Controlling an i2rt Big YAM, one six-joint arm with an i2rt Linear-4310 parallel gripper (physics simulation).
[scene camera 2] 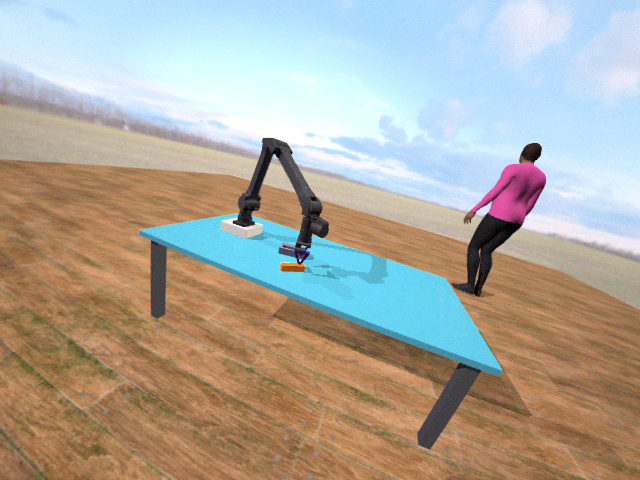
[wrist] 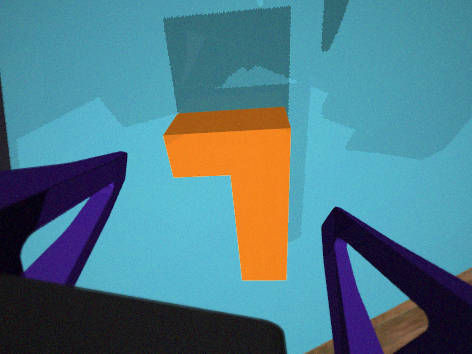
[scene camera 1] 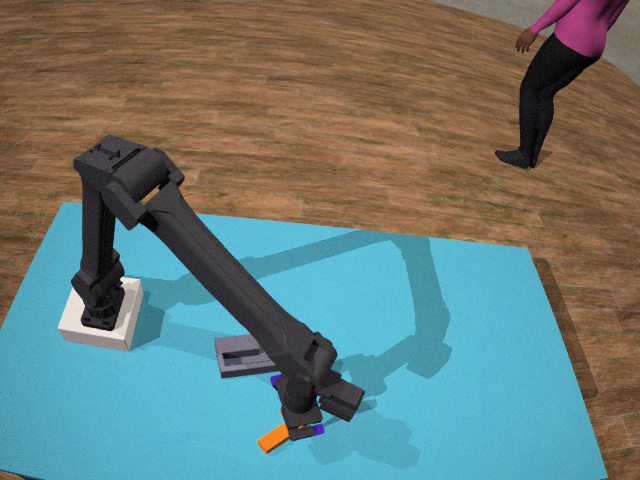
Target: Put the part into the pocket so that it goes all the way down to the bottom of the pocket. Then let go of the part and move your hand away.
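Frame: origin at the arm's base, x ahead, y left, z up, level; centimetres.
Seen in the pictures: gripper, fingertip midpoint: [scene camera 2: 300, 260] [wrist: 233, 192] [scene camera 1: 292, 415]; arm's base at its link origin: [scene camera 2: 244, 223] [scene camera 1: 103, 308].
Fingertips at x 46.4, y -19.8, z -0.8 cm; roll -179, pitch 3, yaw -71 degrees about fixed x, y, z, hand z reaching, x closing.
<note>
Offsets run from my fingertips to a thing's top centre. Level surfaces: height alone.
The part, an orange L-shaped block @(dx -2.7, dy -2.0, dz -1.9 cm) [scene camera 1: 272, 439] [scene camera 2: 290, 267] [wrist: 262, 210], lies on the blue table, apart from the pocket block; my hand hides some of it in scene camera 1. The grey block with the pocket @(dx -10.5, dy +15.6, dz -1.2 cm) [scene camera 1: 235, 343] [scene camera 2: 284, 251] lies nearer the arm's base, and my forearm covers its right part in scene camera 1. The recess shows there as a slot with a step; its full outline is hidden. My gripper [scene camera 1: 297, 405] [scene camera 2: 301, 261] [wrist: 233, 192] is open and empty above the part, with one purple finger to each side of it in the wrist view.
The arm stands on a white base block [scene camera 1: 94, 338] [scene camera 2: 241, 228] at the left of the blue table @(dz -4.8 cm) [scene camera 1: 491, 320] [scene camera 2: 392, 304]. A person in a pink top [scene camera 1: 584, 28] [scene camera 2: 516, 191] stands on the wooden floor beyond the table.
</note>
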